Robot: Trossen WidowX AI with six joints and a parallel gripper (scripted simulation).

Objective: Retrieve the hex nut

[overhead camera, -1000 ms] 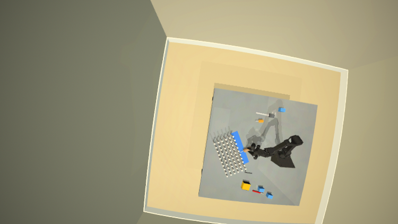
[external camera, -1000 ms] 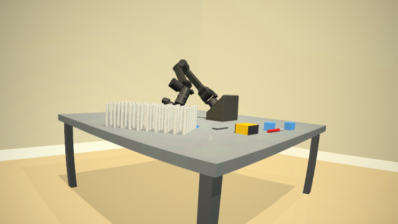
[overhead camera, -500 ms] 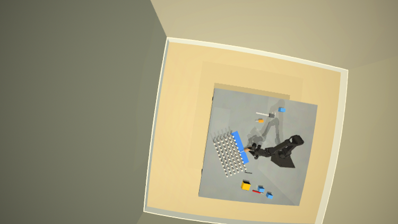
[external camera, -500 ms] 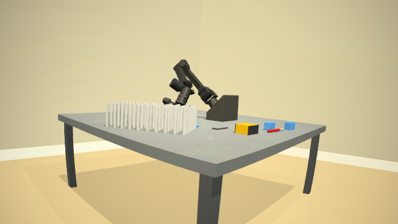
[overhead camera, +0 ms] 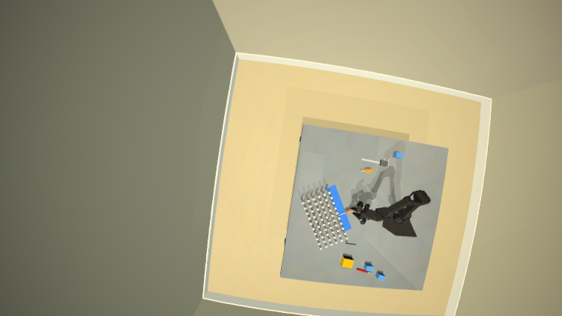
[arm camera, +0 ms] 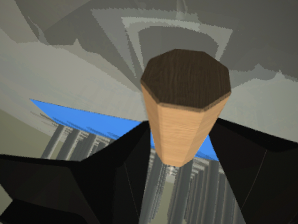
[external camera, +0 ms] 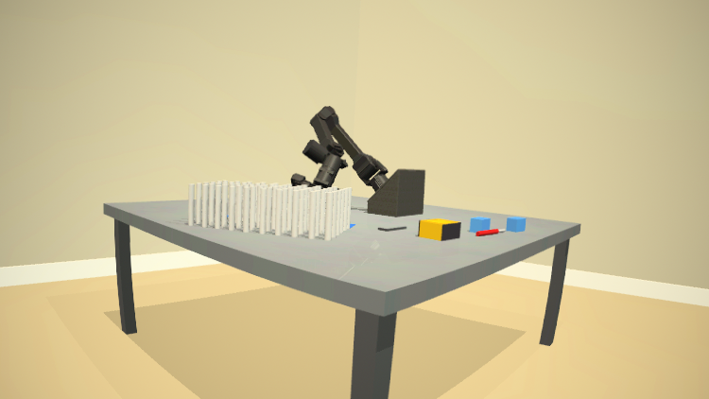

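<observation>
Now: the blue taped strip 90 mm ahead of my gripper tip, 10 mm to the left of it and 20 mm below it. Also, from my gripper tip: orange-handled tool: 60 mm behind, 340 mm to the right; then dark flat bar: 60 mm behind, 280 mm to the left, 20 mm below; then red tool: 280 mm behind, 500 mm to the left, 10 mm below.
</observation>
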